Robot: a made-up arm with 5 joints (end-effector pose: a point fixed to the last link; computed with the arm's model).
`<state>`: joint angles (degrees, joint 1 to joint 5).
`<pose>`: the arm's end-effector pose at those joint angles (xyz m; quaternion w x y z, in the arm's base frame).
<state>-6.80 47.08 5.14 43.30 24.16</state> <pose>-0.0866 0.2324 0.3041 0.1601 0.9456 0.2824 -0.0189</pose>
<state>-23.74 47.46 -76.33 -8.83 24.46</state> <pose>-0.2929 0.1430 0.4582 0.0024 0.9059 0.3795 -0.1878</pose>
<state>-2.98 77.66 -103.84 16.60 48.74</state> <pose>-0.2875 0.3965 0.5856 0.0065 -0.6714 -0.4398 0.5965</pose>
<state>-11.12 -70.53 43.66 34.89 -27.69</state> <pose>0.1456 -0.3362 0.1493 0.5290 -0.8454 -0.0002 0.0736</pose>
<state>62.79 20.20 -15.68 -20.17 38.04</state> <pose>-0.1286 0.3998 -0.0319 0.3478 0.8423 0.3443 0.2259</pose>
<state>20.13 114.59 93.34 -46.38 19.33</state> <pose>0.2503 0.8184 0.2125 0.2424 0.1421 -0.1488 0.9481</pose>
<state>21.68 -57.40 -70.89 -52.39 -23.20</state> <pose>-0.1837 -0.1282 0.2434 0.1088 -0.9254 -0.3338 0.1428</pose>
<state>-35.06 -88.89 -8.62 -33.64 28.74</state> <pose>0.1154 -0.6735 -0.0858 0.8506 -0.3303 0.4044 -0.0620</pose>
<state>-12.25 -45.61 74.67 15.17 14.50</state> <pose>0.4165 -0.6822 0.1484 0.4267 -0.6910 0.5833 -0.0119</pose>
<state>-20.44 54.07 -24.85 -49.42 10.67</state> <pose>0.3842 0.1310 0.1731 0.3087 0.9070 -0.2814 0.0539</pose>
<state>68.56 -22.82 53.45 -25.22 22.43</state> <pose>0.5645 0.2591 0.4186 0.1426 0.8751 -0.2720 0.3740</pose>
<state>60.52 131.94 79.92 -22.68 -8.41</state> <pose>0.2128 0.5225 -0.5032 0.4686 0.0985 0.1229 0.8693</pose>
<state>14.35 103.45 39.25 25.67 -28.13</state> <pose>0.1970 0.0381 -0.1633 0.8975 0.4184 -0.1391 0.0009</pose>
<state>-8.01 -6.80 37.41 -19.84 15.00</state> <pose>0.5024 -0.3829 0.4304 0.1382 -0.8244 0.5341 -0.1266</pose>
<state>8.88 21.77 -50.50 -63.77 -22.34</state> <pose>0.0945 0.1372 0.0545 0.3922 0.8948 -0.1061 -0.1854</pose>
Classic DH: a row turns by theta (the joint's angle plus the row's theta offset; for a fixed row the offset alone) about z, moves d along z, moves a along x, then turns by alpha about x. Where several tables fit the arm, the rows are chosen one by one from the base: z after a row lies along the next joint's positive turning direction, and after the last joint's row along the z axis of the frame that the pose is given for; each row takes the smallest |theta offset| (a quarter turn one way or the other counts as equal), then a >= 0, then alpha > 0; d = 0 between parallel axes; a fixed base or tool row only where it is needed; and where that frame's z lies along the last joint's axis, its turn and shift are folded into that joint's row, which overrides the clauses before.
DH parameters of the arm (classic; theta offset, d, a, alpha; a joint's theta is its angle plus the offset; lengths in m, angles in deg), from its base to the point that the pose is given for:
base (fixed): 89.74 0.0108 -0.1401 -56.8
joint 1: -5.94 0.0143 0.0178 -33.61
joint 2: 14.55 -0.0728 -0.3828 -92.47
joint 3: 74.15 -0.4814 0.103 -170.04
joint 4: 24.84 -0.2206 0.0121 98.15
joint 5: 0 -0.3573 0.2827 81.85
tool (fixed): 37.32 0.0484 0 0

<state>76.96 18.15 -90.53 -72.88 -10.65</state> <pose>-0.3066 -0.0643 -0.0652 0.7811 0.5217 0.3265 -0.1054</pose>
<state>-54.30 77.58 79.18 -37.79 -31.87</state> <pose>0.4553 -0.7138 0.4363 0.1263 0.3899 -0.9116 -0.0325</pose>
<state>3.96 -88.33 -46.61 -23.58 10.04</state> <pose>-0.1166 -0.4418 0.2478 0.6847 -0.6971 -0.1542 -0.1464</pose>
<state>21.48 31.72 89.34 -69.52 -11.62</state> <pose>0.3500 -0.3250 0.8915 0.0599 -0.3492 0.8449 -0.4008</pose>
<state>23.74 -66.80 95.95 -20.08 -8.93</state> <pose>0.6288 -0.7391 -0.1492 0.2661 -0.5569 0.7225 0.3115</pose>
